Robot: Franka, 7 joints.
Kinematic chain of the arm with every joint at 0, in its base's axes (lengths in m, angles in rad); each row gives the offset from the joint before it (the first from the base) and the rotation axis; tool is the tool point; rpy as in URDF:
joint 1: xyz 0 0 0.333 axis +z
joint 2: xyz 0 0 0 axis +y
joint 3: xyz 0 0 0.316 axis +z
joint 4: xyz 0.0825 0 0 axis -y
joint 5: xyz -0.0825 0 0.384 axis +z
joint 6: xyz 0 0 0 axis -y
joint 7: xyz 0.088 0 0 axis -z
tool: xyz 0 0 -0.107 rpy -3.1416 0 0
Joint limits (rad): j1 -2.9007..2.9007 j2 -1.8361..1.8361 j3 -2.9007..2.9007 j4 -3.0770..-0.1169 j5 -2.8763..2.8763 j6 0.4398..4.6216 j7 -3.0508..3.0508
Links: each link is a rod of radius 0.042 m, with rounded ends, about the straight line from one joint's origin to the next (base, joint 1, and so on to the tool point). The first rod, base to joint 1, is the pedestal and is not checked.
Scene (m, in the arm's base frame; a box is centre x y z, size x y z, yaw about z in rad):
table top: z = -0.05
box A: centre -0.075 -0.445 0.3 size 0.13 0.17 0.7 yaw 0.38
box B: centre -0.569 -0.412 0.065 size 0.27 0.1 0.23 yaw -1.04
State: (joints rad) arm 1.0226 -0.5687 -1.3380 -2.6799 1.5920 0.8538 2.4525
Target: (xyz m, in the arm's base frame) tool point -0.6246 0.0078 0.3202
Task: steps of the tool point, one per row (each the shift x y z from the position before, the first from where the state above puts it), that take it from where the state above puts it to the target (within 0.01 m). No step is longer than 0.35 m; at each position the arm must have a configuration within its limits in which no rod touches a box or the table.
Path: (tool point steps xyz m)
1: 0.0693 -0.0571 0.0557
2: 0.0408 -0.0295 0.0842
3: 0.0087 0.0154 0.1048
4: -0.0281 0.0688 0.1050
5: -0.0683 0.1163 0.0773
6: -0.1063 0.1422 0.0238
7: 0.0664 -0.2830 0.0296
8: -0.1184 -0.2751 -0.0250
9: -0.2609 -0.1550 -0.0836
10: -0.2977 0.0262 -0.1377
11: -0.2134 0.1875 -0.1774
12: -0.0506 0.2559 -0.1945

